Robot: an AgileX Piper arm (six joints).
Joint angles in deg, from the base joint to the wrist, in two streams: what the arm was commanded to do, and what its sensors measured. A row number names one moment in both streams.
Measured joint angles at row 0:
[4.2, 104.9, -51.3, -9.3, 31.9, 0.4]
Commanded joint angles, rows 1 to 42:
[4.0, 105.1, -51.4, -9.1, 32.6, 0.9]
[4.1, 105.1, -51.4, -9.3, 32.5, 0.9]
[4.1, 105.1, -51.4, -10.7, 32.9, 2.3]
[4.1, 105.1, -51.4, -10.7, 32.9, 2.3]
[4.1, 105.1, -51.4, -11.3, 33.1, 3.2]
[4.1, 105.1, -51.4, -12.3, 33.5, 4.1]
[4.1, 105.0, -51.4, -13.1, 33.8, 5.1]
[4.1, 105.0, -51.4, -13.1, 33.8, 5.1]
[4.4, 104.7, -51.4, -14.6, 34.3, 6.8]
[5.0, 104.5, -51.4, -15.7, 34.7, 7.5]
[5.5, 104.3, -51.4, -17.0, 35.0, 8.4]
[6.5, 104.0, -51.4, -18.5, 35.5, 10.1]
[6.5, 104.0, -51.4, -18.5, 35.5, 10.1]
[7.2, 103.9, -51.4, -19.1, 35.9, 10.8]
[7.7, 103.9, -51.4, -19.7, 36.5, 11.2]
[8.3, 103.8, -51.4, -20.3, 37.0, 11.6]
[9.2, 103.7, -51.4, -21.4, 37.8, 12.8]
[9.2, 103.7, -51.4, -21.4, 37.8, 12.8]
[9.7, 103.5, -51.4, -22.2, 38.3, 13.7]
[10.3, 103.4, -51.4, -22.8, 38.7, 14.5]
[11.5, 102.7, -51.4, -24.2, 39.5, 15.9]
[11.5, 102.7, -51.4, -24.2, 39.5, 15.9]
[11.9, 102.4, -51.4, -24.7, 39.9, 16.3]
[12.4, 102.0, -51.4, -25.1, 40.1, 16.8]
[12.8, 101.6, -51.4, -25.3, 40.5, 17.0]
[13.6, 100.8, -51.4, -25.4, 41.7, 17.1]
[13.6, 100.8, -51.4, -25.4, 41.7, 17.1]
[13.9, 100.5, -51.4, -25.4, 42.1, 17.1]
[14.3, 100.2, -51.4, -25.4, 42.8, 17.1]
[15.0, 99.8, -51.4, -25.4, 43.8, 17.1]
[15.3, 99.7, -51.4, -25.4, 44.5, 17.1]
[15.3, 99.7, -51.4, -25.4, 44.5, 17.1]
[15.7, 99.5, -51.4, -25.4, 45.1, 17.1]
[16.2, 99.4, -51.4, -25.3, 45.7, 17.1]
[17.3, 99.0, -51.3, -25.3, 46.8, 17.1]
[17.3, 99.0, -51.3, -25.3, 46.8, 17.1]
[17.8, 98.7, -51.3, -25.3, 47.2, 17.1]
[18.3, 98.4, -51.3, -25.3, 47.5, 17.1]
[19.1, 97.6, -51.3, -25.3, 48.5, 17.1]
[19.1, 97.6, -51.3, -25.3, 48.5, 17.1]
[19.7, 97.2, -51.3, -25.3, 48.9, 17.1]
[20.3, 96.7, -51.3, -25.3, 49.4, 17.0]
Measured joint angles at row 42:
[19.5, 97.9, -51.5, -24.1, 47.7, 16.6]
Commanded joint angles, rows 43 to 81:
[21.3, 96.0, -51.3, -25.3, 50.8, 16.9]
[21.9, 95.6, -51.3, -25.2, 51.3, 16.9]
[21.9, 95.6, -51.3, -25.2, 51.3, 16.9]
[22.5, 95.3, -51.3, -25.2, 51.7, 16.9]
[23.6, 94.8, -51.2, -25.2, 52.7, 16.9]
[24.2, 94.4, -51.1, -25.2, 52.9, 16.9]
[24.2, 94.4, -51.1, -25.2, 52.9, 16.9]
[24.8, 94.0, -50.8, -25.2, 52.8, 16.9]
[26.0, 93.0, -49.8, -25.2, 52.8, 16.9]
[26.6, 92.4, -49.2, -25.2, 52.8, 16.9]
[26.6, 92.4, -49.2, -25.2, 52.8, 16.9]
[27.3, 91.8, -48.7, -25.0, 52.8, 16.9]
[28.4, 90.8, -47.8, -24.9, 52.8, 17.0]
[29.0, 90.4, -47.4, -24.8, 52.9, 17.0]
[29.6, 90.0, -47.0, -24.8, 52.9, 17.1]
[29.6, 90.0, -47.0, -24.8, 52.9, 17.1]
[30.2, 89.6, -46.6, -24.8, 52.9, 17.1]
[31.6, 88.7, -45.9, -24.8, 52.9, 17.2]
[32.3, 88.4, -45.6, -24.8, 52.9, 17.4]
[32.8, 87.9, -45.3, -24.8, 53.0, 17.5]
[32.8, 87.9, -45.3, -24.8, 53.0, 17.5]
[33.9, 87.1, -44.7, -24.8, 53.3, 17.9]
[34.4, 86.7, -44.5, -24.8, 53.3, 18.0]
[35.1, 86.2, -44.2, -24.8, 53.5, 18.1]
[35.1, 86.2, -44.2, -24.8, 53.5, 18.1]
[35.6, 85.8, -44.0, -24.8, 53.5, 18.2]
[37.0, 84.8, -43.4, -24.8, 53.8, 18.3]
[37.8, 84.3, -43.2, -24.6, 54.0, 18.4]
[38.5, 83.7, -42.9, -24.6, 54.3, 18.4]
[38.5, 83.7, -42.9, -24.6, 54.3, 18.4]
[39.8, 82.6, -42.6, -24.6, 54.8, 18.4]
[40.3, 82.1, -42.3, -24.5, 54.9, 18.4]
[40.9, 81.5, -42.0, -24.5, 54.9, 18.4]
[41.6, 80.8, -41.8, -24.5, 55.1, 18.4]
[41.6, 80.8, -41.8, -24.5, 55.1, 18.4]
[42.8, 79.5, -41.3, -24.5, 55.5, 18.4]
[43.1, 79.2, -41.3, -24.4, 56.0, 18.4]
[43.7, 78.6, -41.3, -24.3, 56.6, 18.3]
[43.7, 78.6, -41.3, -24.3, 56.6, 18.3]
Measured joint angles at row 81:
[42.5, 80.3, -41.7, -23.4, 54.4, 18.1]
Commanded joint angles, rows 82 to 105:
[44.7, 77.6, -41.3, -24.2, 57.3, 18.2]
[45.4, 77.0, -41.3, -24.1, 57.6, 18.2]
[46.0, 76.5, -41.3, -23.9, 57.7, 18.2]
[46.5, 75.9, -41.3, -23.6, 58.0, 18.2]
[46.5, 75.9, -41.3, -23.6, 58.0, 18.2]
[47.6, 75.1, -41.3, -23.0, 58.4, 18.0]
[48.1, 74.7, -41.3, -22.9, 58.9, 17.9]
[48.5, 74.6, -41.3, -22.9, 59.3, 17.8]
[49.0, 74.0, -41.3, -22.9, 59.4, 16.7]
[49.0, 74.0, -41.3, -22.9, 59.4, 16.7]
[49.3, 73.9, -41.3, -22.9, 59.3, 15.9]
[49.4, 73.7, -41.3, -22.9, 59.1, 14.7]
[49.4, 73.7, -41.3, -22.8, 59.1, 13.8]
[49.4, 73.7, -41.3, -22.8, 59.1, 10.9]
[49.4, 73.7, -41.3, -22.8, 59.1, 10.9]
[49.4, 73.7, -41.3, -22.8, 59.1, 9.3]
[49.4, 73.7, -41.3, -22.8, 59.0, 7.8]
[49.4, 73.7, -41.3, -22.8, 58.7, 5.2]
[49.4, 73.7, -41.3, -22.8, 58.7, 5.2]
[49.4, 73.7, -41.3, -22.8, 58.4, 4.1]
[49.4, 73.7, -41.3, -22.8, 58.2, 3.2]
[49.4, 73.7, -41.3, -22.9, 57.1, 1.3]
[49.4, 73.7, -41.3, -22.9, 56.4, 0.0]
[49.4, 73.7, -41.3, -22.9, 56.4, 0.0]
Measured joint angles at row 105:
[49.1, 74.1, -41.6, -21.3, 57.8, 3.8]
